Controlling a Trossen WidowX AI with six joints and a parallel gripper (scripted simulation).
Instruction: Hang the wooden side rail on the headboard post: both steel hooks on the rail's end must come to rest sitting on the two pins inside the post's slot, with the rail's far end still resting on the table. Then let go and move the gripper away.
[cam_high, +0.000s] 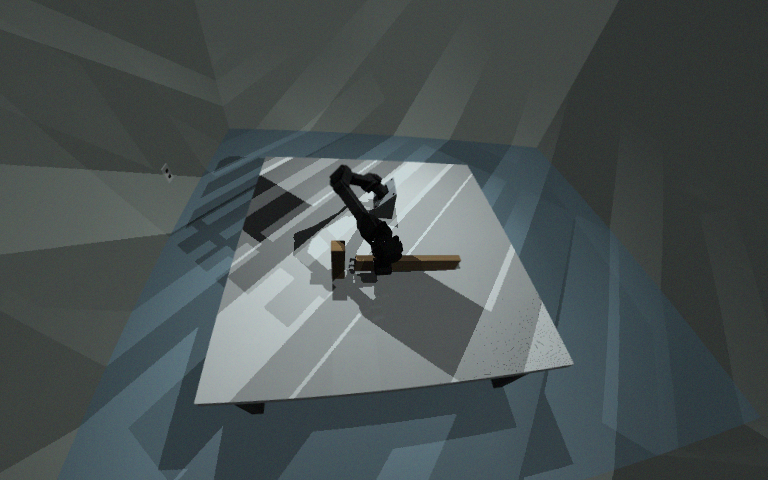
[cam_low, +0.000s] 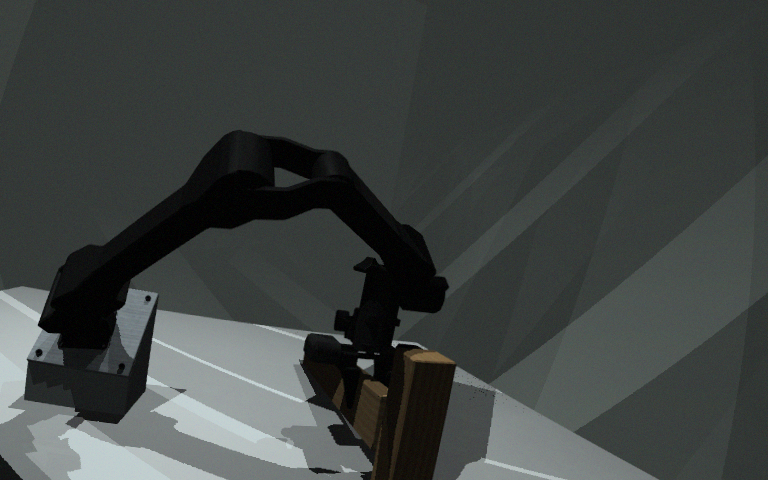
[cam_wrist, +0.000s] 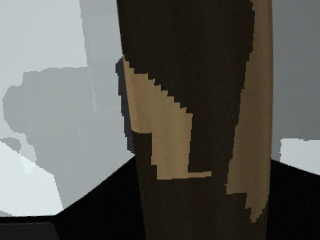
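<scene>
My gripper tip is now 160 mm to the left of the wooden post and 40 mm below it.
</scene>
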